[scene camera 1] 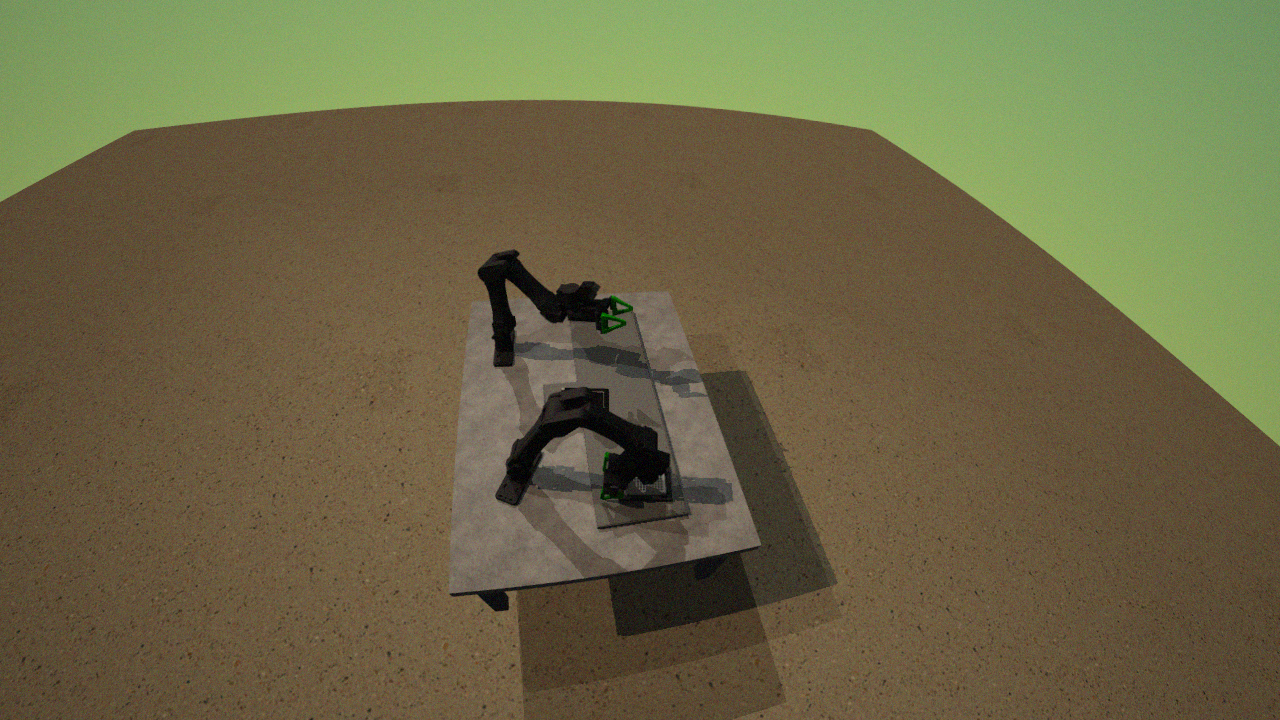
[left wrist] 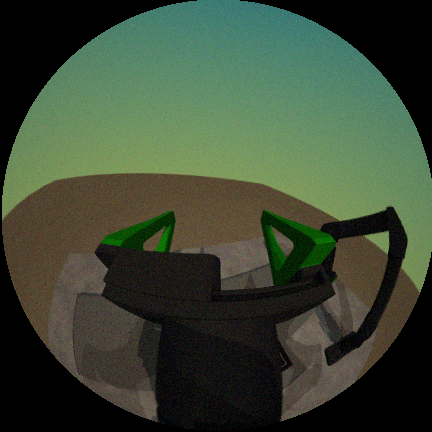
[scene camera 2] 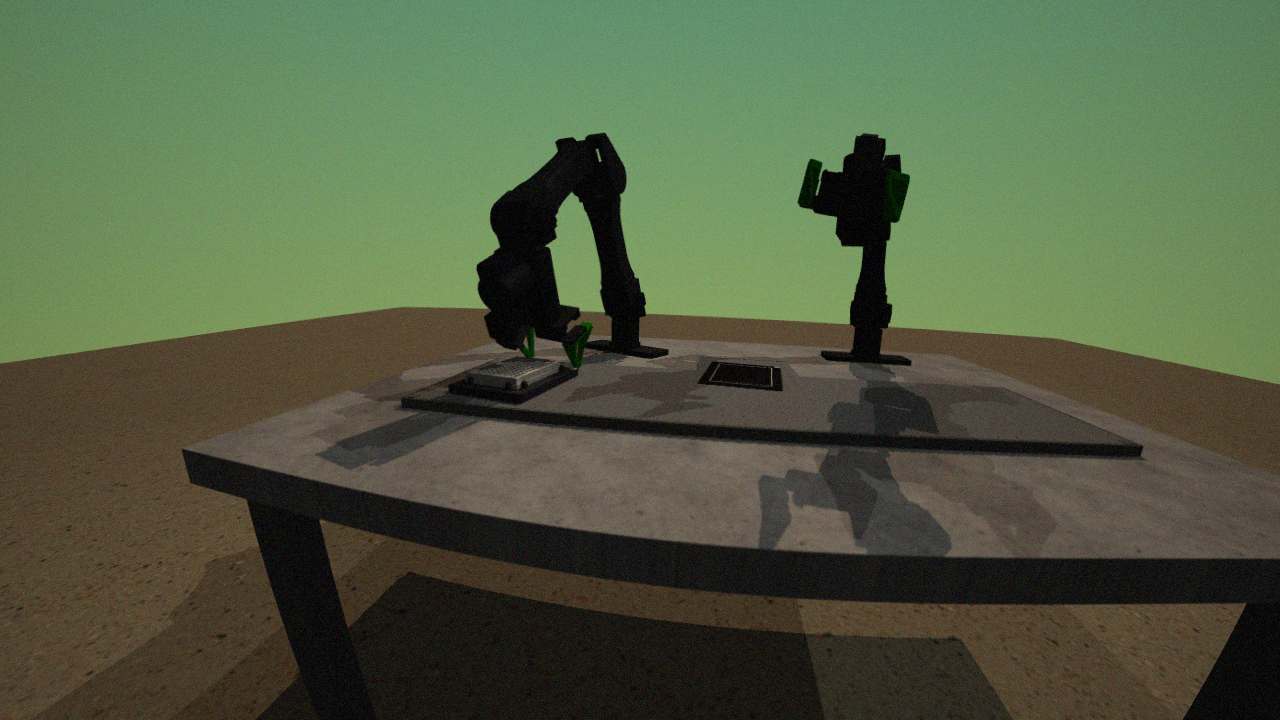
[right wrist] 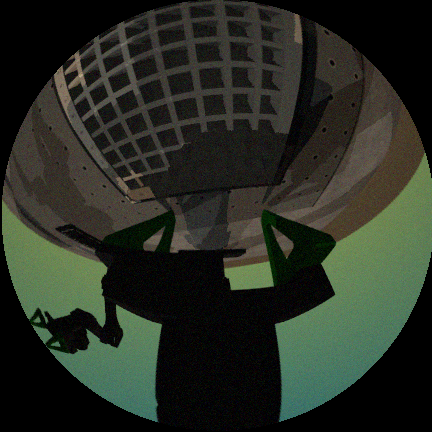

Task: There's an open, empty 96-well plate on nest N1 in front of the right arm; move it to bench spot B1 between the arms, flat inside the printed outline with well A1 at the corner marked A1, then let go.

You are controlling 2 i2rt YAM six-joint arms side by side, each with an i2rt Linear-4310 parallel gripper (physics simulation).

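Where they show: left gripper, fingertip midpoint: (scene camera 1: 629, 315) (left wrist: 217, 214) (scene camera 2: 848, 168); right gripper, fingertip midpoint: (scene camera 1: 603, 485) (right wrist: 217, 214); left arm's base at its link origin: (scene camera 1: 504, 347) (scene camera 2: 865, 359); right arm's base at its link origin: (scene camera 1: 519, 474) (scene camera 2: 625, 350) (right wrist: 211, 252).
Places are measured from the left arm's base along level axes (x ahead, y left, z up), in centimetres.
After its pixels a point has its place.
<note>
The 96-well plate (scene camera 1: 651, 486) @[x 47.3, y -65.3, z 3.9 cm] (scene camera 2: 514, 368) @[x 46.8, y -62.7, z 3.8 cm] (right wrist: 200, 67) is pale and open, and lies flat on the black nest N1 (scene camera 2: 487, 391) @[x 53.9, y -63.0, z 2.3 cm]. Its well grid fills the top of the right wrist view, partly in shadow. My right gripper (scene camera 1: 609, 477) @[x 33.0, y -62.3, z 1.9 cm] (scene camera 2: 553, 361) @[x 33.0, y -62.3, z 1.9 cm] (right wrist: 217, 214) @[x 33.0, y -62.3, z 1.9 cm] is open and empty, pointing down beside and slightly above the plate's arm-side edge. Bench spot B1 (scene camera 2: 741, 375) @[x 31.1, y -30.4, z 1.5 cm] (left wrist: 285, 361) @[x 23.1, y -34.4, z 1.5 cm] is a black square with a thin light outline; its A1 mark is too small to read. My left gripper (scene camera 1: 627, 315) @[x 44.9, y -19.2, z 31.7 cm] (scene camera 2: 853, 189) @[x 44.9, y -19.2, z 31.7 cm] (left wrist: 217, 214) @[x 44.9, y -19.2, z 31.7 cm] is open and empty, high above the table.
A thin perforated grey board (scene camera 1: 617, 367) @[x 43.5, y -14.5, z 1.3 cm] (scene camera 2: 966, 420) @[x 47.7, y -1.5, z 1.3 cm] runs along the table (scene camera 1: 501, 559) @[x 2.3, y -82.1, z 0.0 cm] (scene camera 2: 581, 501) @[x 72.5, y -43.7, z 0.0 cm] under N1. The right arm (scene camera 1: 572, 407) arches over the table and partly hides B1 in scene camera 1. Arm shadows cross the board and table.
</note>
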